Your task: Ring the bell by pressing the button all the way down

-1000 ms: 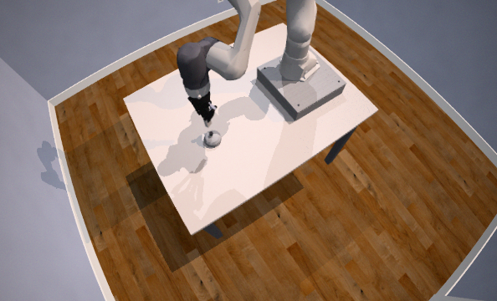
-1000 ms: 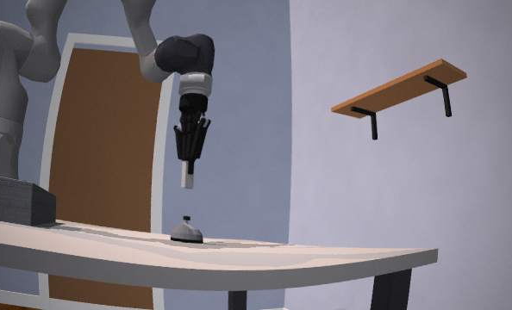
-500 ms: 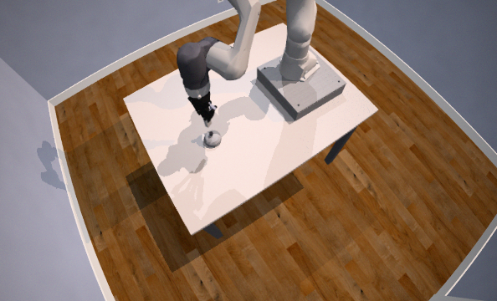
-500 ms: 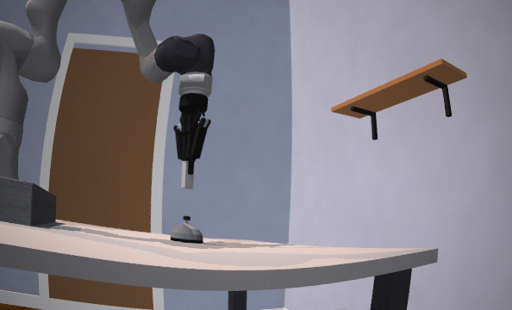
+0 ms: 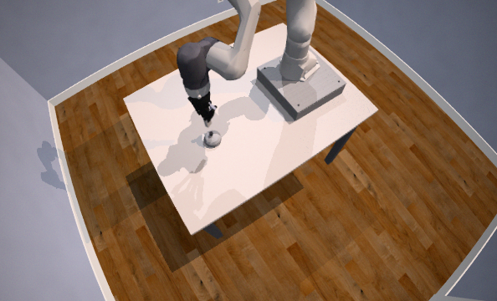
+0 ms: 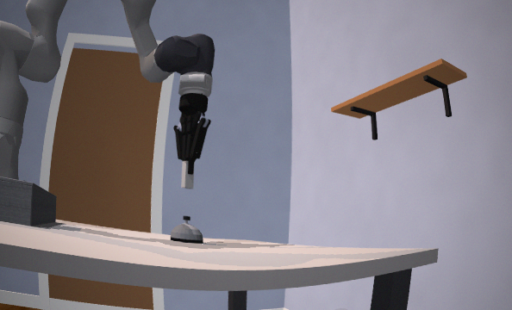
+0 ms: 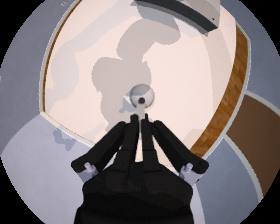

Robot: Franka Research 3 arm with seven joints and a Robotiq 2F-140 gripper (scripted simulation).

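Now: hand 11 cm above the dark button. From my hand the other things lie so: bell: 13 cm below.
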